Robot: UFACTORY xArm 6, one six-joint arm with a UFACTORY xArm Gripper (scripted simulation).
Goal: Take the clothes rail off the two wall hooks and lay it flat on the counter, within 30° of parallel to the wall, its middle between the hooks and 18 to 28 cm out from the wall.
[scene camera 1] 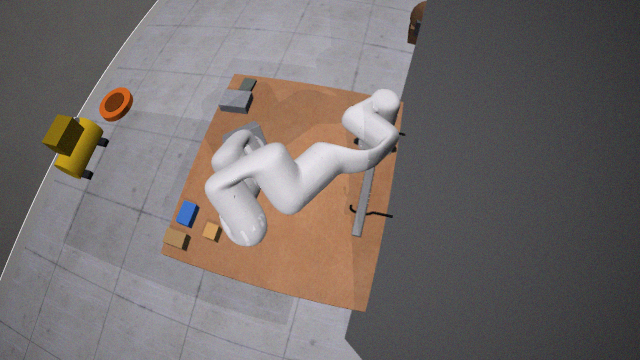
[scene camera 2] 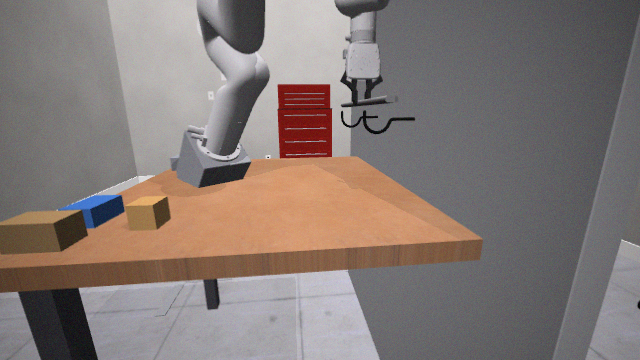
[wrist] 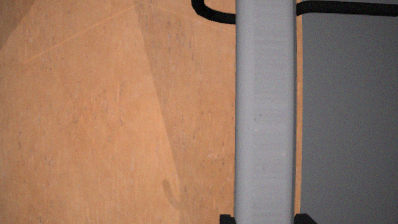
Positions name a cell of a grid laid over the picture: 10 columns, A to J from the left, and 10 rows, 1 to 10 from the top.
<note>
In view: a clothes rail (wrist: G3), a blue block (scene camera 2: B6), an orange block (scene camera 2: C6) and a grey wall (scene camera 1: H7).
The grey wall is seen too in scene camera 2 (scene camera 2: I4) and in the wrist view (wrist: I6). The wrist view misses the blue block: it is out of frame. The wrist view misses the orange block: it is out of frame.
</note>
